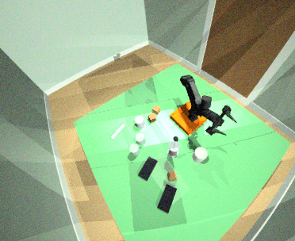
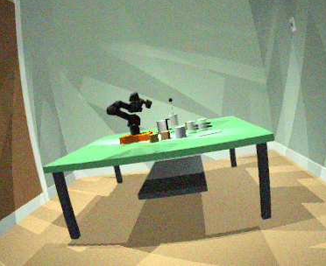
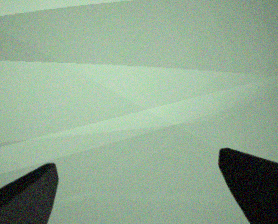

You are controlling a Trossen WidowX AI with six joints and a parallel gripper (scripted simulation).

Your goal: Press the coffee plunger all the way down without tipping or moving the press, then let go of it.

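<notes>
My gripper tip is now 25 cm short of the coffee press, 13 cm to the left of it and 18 cm above it. The rest, counted from my gripper tip: white mug: 13 cm ahead, 1 cm to the right, 26 cm below; then grey bar: 56 cm ahead, 47 cm to the right, 30 cm below.
</notes>
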